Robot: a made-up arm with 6 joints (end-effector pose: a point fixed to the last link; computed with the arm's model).
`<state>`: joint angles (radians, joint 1 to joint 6).
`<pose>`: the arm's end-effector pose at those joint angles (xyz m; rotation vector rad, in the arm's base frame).
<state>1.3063 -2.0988 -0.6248 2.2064 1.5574 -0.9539</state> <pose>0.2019 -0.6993 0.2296 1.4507 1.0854 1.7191</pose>
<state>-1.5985 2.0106 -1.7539 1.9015 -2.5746 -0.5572</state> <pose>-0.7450 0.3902 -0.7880 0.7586 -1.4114 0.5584</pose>
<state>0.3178 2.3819 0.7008 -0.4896 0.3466 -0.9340</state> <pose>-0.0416 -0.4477 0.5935 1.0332 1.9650 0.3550</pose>
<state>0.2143 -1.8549 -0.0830 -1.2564 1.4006 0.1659</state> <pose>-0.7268 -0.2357 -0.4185 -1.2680 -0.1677 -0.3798</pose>
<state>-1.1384 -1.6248 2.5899 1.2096 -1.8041 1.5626</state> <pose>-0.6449 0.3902 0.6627 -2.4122 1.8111 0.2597</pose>
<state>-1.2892 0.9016 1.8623 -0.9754 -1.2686 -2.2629</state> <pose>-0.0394 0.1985 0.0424 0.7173 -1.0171 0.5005</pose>
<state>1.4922 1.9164 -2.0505 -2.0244 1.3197 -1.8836</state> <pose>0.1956 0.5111 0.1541 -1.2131 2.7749 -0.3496</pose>
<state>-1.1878 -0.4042 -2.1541 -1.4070 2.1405 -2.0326</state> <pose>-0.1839 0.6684 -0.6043 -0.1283 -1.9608 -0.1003</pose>
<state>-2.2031 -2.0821 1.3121 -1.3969 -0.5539 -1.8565</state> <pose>0.3479 0.0160 -0.1508 0.8291 1.5138 0.2046</pose>
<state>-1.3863 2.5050 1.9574 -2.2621 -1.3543 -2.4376</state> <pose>-0.1907 0.4751 -0.3547 0.1028 0.1748 0.9027</pose>
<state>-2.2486 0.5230 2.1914 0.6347 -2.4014 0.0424</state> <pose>0.3975 -0.2538 0.8159 -0.0455 1.3803 1.6314</pose>
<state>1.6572 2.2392 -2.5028 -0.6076 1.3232 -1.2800</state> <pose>0.0374 0.8773 0.7360 0.9166 -1.3542 -1.2997</pose>
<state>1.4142 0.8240 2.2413 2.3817 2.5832 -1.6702</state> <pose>-0.6869 0.6802 0.3396 -0.6195 -0.3625 0.0839</pose>
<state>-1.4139 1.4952 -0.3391 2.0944 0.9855 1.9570</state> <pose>0.1845 0.0337 -0.7254 0.3681 -0.1338 -1.2335</pose>
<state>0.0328 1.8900 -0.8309 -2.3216 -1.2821 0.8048</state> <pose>-0.2919 -0.6637 -0.0880 -0.2413 -0.4448 1.9124</pose>
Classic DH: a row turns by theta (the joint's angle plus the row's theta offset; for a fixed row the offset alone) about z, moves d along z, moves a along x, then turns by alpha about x. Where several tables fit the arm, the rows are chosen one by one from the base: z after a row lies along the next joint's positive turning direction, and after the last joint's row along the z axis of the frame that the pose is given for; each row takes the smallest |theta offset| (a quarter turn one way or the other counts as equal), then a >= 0, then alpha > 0; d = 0 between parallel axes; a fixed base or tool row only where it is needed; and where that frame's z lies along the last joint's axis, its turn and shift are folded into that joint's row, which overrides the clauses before.
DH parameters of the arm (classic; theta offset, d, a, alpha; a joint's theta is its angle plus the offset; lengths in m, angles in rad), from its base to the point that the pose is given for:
base (fixed): 0 0.14 0 -1.5708
joint 1: -0.0294 0 -0.3401 0
joint 2: 0.0294 0.09 0 1.5708
joint 3: 0 -0.15 -0.05 1.5708
joint 4: 1.5708 0.36 0.02 -1.5708
joint 5: 0 0.46 0 -1.5708
joint 6: -1.5708 0.32 0.24 -1.5708
tool (fixed): 3.1416 -0.11 0 0

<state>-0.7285 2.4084 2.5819 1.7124 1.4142 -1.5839</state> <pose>-0.6919 0.7271 -0.0561 0.7223 -1.2289 -1.0384</pose>
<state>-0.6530 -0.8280 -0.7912 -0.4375 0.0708 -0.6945</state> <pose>-0.1861 0.5272 -0.5968 0.4368 -1.6187 -0.7413</pose>
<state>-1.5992 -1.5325 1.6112 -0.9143 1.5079 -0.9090</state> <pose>-0.6018 -0.5032 -0.2633 2.3939 0.3083 0.7625</pose>
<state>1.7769 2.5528 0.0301 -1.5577 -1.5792 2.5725</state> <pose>-0.2119 -0.4859 0.6904 0.1578 1.6550 1.8211</pose>
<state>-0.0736 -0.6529 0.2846 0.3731 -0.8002 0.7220</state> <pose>-0.8042 -0.3253 -0.4803 0.3526 -0.2430 0.8670</pose>
